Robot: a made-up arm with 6 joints. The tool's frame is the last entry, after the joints.
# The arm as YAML. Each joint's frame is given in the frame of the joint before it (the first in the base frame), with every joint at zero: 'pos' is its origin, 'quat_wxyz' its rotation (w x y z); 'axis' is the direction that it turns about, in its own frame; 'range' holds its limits. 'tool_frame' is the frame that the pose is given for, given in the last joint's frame.
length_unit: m
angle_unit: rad
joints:
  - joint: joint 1
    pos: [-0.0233, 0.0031, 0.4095]
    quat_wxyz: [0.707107, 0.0, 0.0, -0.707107]
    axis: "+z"
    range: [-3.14, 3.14]
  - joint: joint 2
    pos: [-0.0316, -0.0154, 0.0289]
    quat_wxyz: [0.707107, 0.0, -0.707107, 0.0]
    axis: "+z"
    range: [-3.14, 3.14]
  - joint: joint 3
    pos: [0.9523, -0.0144, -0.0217]
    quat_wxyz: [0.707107, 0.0, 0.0, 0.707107]
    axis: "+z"
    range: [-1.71, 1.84]
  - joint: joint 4
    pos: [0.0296, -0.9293, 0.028]
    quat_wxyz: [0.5, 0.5, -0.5, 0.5]
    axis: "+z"
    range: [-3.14, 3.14]
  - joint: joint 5
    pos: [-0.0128, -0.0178, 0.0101]
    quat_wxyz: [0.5, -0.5, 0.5, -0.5]
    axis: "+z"
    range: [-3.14, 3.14]
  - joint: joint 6
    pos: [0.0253, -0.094, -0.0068]
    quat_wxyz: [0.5, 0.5, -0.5, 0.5]
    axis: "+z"
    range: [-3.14, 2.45]
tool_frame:
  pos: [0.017, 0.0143, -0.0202]
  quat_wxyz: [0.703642, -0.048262, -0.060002, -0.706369]
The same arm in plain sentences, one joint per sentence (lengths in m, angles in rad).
The arm has six revolute joints in a row. What follows holds with every joint at zero, and every direction is one of the base frame's.
Joint 1 lies 0.0233 m along -x and 0.0031 m along +y and 0.4095 m along +z from the base frame's origin and turns about +z, from -3.14 to 3.14 rad.
Joint 2 lies 0.0154 m along -x and 0.0316 m along +y and 0.0289 m along +z from joint 1 and turns about +y, from -3.14 to 3.14 rad.
Joint 3 lies 0.0144 m along -x and 0.0217 m along -y and 0.9523 m along +z from joint 2 and turns about +y, from -1.71 to 1.84 rad.
Joint 4 lies 0.0296 m along +x and 0.028 m along +y and 0.9293 m along +z from joint 3 and turns about +z, from -3.14 to 3.14 rad.
Joint 5 lies 0.0178 m along +x and 0.0128 m along -y and 0.0101 m along +z from joint 4 and turns about +y, from -3.14 to 3.14 rad.
Joint 6 lies 0.0253 m along +x and 0.0068 m along -y and 0.094 m along +z from joint 5 and turns about +z, from -3.14 to 2.45 rad.
The tool frame, which is the frame that the pose is given for, lies 0.0143 m along -x and 0.017 m along +y and 0.0202 m along -z from joint 6; its axes are the base frame's turned by roll 0.017, pitch -0.1532 and yaw -0.0052 rad (as in URDF: about the fixed x, then y, then z).

